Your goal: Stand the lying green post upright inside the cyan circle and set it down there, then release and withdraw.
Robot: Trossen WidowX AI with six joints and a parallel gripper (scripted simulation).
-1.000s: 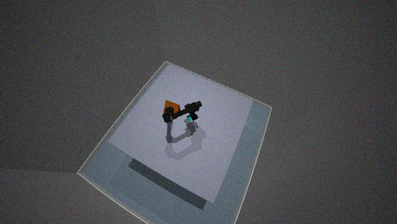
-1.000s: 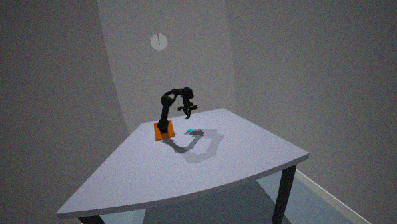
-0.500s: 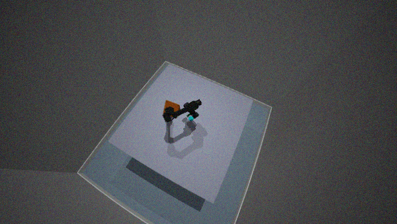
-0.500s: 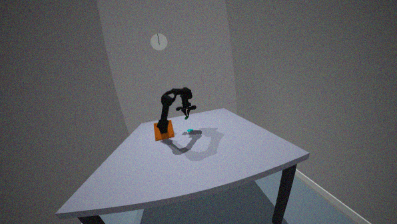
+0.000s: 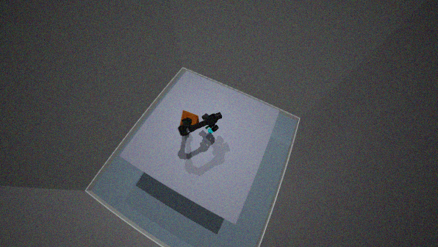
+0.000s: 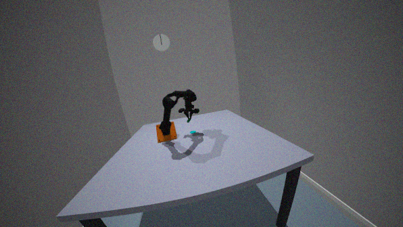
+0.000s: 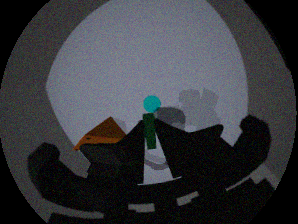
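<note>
Now: the cyan circle 140 mm below my gripper tip and 10 mm ahead of it. Round my gripper tip: green post 20 mm to the right, 10 mm behind.
</note>
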